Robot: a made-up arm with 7 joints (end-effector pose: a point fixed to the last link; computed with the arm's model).
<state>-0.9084 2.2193 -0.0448 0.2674 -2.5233 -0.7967 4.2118</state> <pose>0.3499 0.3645 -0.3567 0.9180 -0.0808 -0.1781 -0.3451</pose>
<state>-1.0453 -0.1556 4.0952 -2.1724 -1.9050 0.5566 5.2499</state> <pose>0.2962 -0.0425 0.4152 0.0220 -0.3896 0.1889 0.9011</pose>
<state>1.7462 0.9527 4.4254 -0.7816 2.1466 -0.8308 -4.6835</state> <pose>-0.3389 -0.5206 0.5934 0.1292 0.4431 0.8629 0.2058</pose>
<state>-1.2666 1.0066 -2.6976 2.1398 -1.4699 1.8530 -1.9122</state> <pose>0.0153 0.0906 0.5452 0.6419 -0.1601 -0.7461 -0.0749</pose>
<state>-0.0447 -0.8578 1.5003 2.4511 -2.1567 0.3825 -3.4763</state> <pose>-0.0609 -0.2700 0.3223 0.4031 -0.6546 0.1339 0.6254</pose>
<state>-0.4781 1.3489 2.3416 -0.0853 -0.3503 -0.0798 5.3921</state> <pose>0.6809 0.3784 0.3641 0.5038 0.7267 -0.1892 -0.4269</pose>
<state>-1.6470 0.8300 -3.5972 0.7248 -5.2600 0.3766 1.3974</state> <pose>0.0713 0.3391 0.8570 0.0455 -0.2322 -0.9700 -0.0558</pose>
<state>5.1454 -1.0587 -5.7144 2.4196 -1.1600 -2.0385 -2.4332</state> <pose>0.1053 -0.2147 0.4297 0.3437 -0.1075 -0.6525 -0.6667</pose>
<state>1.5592 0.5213 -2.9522 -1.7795 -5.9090 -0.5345 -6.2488</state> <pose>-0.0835 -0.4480 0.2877 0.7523 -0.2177 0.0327 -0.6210</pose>
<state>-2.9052 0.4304 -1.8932 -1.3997 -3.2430 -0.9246 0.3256</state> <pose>-0.2359 0.3948 0.6555 0.3325 0.7600 0.5572 -0.0386</pose>
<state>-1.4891 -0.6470 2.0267 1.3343 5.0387 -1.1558 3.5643</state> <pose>0.2194 -0.5021 0.4881 0.0837 -0.1703 -0.5873 -0.7868</pose>
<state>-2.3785 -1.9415 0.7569 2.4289 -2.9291 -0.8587 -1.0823</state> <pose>0.2030 0.0189 0.2822 0.6124 0.6854 0.3339 0.2091</pose>
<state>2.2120 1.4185 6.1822 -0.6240 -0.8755 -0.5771 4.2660</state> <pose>-0.4547 -0.4706 0.5481 0.0898 0.9121 0.2519 0.3106</pose>
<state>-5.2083 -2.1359 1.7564 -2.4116 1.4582 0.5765 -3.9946</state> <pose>0.1628 0.2139 0.1278 0.6314 0.1373 -0.6781 -0.3502</pose>
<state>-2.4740 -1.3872 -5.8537 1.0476 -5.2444 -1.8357 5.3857</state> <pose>0.4448 -0.2981 0.5343 0.2752 -0.4770 -0.5087 -0.6618</pose>
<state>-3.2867 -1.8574 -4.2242 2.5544 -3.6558 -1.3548 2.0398</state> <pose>0.0755 0.1399 0.1592 0.1071 -0.9075 -0.3231 -0.2463</pose>
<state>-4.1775 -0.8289 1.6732 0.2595 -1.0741 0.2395 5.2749</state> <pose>0.1877 0.5557 0.7344 0.2473 0.6821 -0.6365 0.2616</pose>
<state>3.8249 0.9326 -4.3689 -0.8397 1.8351 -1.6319 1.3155</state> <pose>-0.5468 0.2526 0.4654 0.5358 0.2076 0.4098 -0.7084</pose>
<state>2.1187 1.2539 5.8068 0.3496 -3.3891 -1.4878 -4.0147</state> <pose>-0.2829 -0.6259 0.2657 0.9298 -0.2117 -0.2715 0.1303</pose>
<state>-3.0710 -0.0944 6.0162 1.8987 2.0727 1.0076 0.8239</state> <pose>-0.3118 0.0181 0.5739 0.2661 0.7840 -0.1722 0.5338</pose>
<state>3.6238 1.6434 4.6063 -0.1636 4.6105 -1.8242 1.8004</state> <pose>-0.5778 0.3460 0.0619 0.5420 -0.0333 -0.1924 -0.8174</pose>
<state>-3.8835 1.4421 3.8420 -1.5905 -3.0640 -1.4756 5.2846</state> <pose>-0.5182 -0.2050 0.0305 0.6939 -0.3446 0.6138 0.1519</pose>
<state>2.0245 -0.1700 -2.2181 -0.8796 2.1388 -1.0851 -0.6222</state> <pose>-0.2024 0.1202 0.8738 0.2432 0.5894 -0.6576 0.4012</pose>
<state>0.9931 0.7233 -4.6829 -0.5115 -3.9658 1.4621 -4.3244</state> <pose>0.3667 -0.2115 0.7387 0.5612 0.7955 0.1178 -0.1958</pose>
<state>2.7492 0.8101 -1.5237 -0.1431 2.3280 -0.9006 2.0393</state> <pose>-0.4896 -0.1883 0.7679 0.2409 -0.8818 -0.3990 -0.0715</pose>
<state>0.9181 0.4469 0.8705 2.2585 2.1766 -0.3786 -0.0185</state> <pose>-0.0234 -0.3245 0.2635 0.2776 -0.0781 -0.1518 -0.9454</pose>
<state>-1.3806 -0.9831 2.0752 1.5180 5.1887 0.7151 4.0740</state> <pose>0.2698 -0.4704 0.3176 0.6127 0.4242 -0.5525 -0.3733</pose>
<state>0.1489 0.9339 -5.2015 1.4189 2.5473 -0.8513 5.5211</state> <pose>0.3926 -0.3789 0.2947 0.5509 -0.1564 -0.1781 -0.8002</pose>
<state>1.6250 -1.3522 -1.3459 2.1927 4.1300 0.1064 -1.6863</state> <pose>0.3042 0.1536 0.3190 0.7126 -0.3937 -0.5804 -0.0214</pose>
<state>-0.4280 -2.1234 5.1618 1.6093 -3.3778 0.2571 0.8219</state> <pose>-0.5442 0.1108 0.1419 0.5223 0.1466 0.7916 -0.2810</pose>
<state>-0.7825 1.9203 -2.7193 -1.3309 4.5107 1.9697 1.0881</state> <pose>0.3847 0.1211 -0.1396 0.3647 -0.7776 -0.5084 0.0619</pose>
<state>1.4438 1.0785 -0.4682 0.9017 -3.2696 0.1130 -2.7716</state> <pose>0.2008 -0.6859 0.2830 0.4738 -0.5517 0.2828 0.6254</pose>
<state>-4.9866 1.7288 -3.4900 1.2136 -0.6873 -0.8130 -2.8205</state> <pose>0.0971 -0.6218 0.4288 0.3244 -0.8109 0.2599 0.4119</pose>
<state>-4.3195 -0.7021 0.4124 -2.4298 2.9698 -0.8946 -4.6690</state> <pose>0.2177 0.2540 0.1867 0.8196 0.3722 -0.3104 -0.3056</pose>
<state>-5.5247 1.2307 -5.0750 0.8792 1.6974 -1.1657 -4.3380</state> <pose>0.2996 -0.6031 0.2607 0.9577 -0.2054 -0.1410 0.1439</pose>
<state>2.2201 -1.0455 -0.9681 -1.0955 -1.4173 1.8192 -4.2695</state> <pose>0.2158 0.5559 0.3112 0.8337 -0.2557 -0.4103 0.2668</pose>
